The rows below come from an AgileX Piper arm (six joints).
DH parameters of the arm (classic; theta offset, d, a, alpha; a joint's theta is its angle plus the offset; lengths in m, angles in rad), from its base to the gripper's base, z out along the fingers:
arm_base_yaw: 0 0.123 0 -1.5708
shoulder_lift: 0.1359 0 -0.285 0
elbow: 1.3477 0 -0.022 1.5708
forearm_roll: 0 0.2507 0 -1.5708
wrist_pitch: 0 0 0 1.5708
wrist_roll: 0 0.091 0 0
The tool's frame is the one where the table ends.
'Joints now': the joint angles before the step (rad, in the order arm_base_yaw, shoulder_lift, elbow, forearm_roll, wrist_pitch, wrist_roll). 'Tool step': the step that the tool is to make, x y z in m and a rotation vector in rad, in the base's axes. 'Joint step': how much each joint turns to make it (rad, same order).
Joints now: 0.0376 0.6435 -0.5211 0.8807 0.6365 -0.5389
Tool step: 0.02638 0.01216 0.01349 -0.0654 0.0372 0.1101
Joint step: 0.0748 0.1542 -0.1156 -0.0402 0.0264 -0.0302
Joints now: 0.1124 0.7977 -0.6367 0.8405 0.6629 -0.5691
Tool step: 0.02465 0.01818 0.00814 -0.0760 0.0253 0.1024
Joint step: 0.1030 0.1380 -0.1077 -0.0831 0.0000 0.0159
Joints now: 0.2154 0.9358 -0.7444 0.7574 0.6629 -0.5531
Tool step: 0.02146 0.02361 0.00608 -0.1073 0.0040 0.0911
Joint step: 0.1217 0.1243 -0.1119 -0.1568 -0.0100 0.0741
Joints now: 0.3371 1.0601 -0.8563 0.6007 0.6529 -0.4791
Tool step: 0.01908 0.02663 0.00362 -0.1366 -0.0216 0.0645
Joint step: 0.1253 0.1166 -0.1123 -0.2329 -0.0098 0.1338
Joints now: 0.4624 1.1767 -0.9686 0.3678 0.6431 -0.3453
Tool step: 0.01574 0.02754 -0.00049 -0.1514 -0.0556 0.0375
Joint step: 0.1203 0.1064 -0.0947 -0.2859 -0.0074 0.1725
